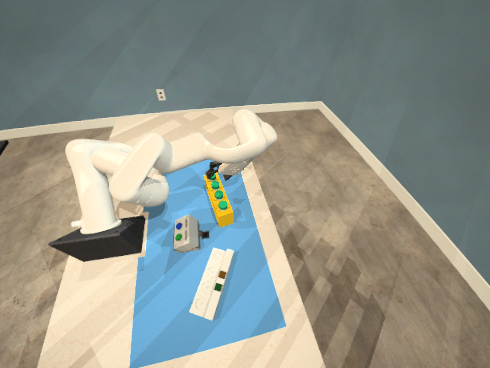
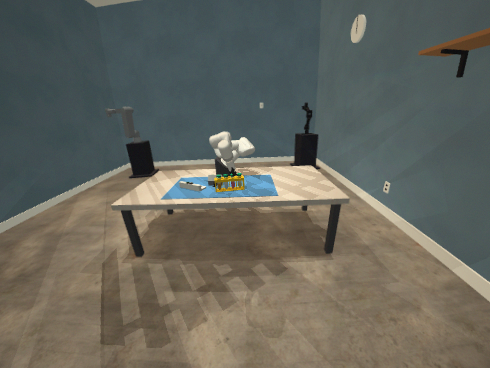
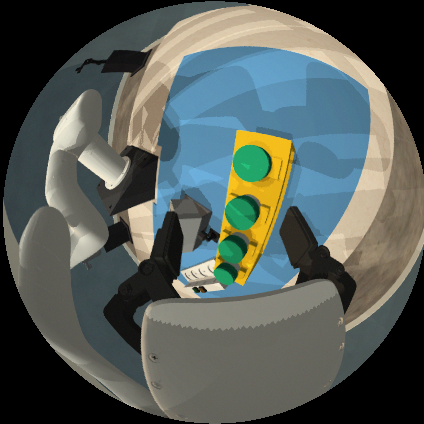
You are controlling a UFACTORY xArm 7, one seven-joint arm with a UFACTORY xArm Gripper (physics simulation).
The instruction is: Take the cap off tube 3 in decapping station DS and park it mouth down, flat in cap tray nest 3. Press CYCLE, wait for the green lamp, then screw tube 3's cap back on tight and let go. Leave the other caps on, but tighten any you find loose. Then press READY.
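Places are measured from the arm's base along level axes (x back, y right, z up), in centimetres.
Pixels of known places: gripper, between the fingertips: [image 1: 216, 177] [image 2: 233, 170] [image 3: 234, 221]; arm's base, origin of its link: [image 1: 102, 227] [image 2: 225, 163] [image 3: 117, 172].
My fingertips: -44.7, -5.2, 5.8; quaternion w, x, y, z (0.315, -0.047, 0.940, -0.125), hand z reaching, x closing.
Ahead of a thing's pixels: the offset from my fingertips to its top centre, as dx, dy, dz. "spot": to the spot under its first point.
The yellow rack @[+0.8, +3.6, -4.8] [image 1: 226, 218] [image 2: 230, 190] [image 3: 277, 150] stands on the blue mat with green caps on its tubes. From the end by the gripper, they are one cap @[+0.9, -4.2, -3.0] [image 3: 252, 163], a second @[+0.8, +1.0, -3.0] [image 3: 242, 212], a third @[+0.7, +6.2, -3.0] [image 3: 233, 249] and a fourth @[+0.6, +11.4, -3.0] [image 3: 225, 274]. No tube numbers can be read. My gripper [image 1: 220, 173] [image 3: 234, 221] is open and empty, above the rack's end away from the white tray. The white tray @[+11.4, +33.6, -9.8] [image 1: 215, 260] [image 2: 192, 187] has round nests with no caps. The grey box @[+16.6, +14.6, -6.7] [image 1: 189, 235] [image 3: 190, 225] has a blue button @[+18.3, +12.0, -7.6] [image 1: 179, 226] and a green button @[+19.1, +16.4, -7.6] [image 1: 179, 237].
On the white tray's step are a brown square @[spot: +7.9, +33.7, -9.8] [image 1: 222, 274] and a dark green square @[spot: +10.2, +37.0, -9.8] [image 1: 218, 287]. A small black part @[spot: +10.2, +16.0, -13.9] [image 1: 204, 234] sticks out from the grey box towards the rack. The arm's black base [image 1: 102, 242] stands at the table's side.
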